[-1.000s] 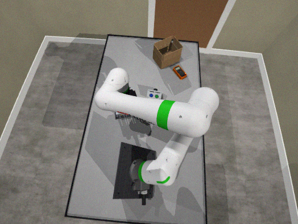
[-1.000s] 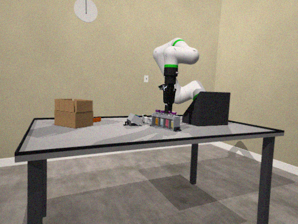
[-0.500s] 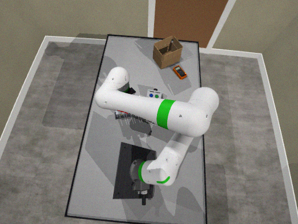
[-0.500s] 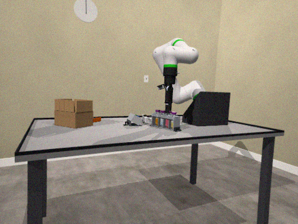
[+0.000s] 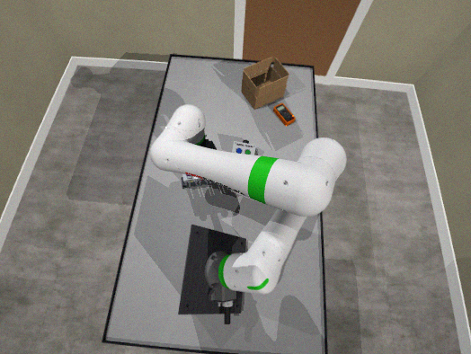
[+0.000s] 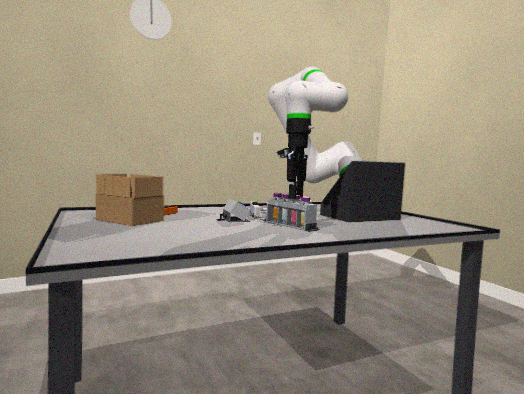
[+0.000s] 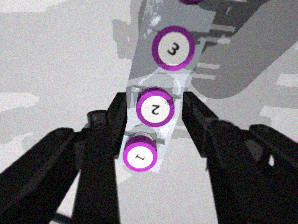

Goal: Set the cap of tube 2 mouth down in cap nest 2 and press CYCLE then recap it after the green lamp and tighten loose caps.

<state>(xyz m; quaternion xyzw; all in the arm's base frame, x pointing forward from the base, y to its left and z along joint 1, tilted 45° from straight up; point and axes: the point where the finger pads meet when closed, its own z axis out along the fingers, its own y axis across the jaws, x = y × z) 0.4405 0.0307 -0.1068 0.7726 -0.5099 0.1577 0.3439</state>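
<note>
My hand is 30 mm above the purple cap marked 2. The rest, counted from my hand: cap 1 (50 mm to the left, 30 mm below, 10 mm behind); cap 3 (50 mm to the right, 30 mm below, 10 mm ahead); cap 4 (100 mm to the right, 30 mm below, 20 mm ahead).
</note>
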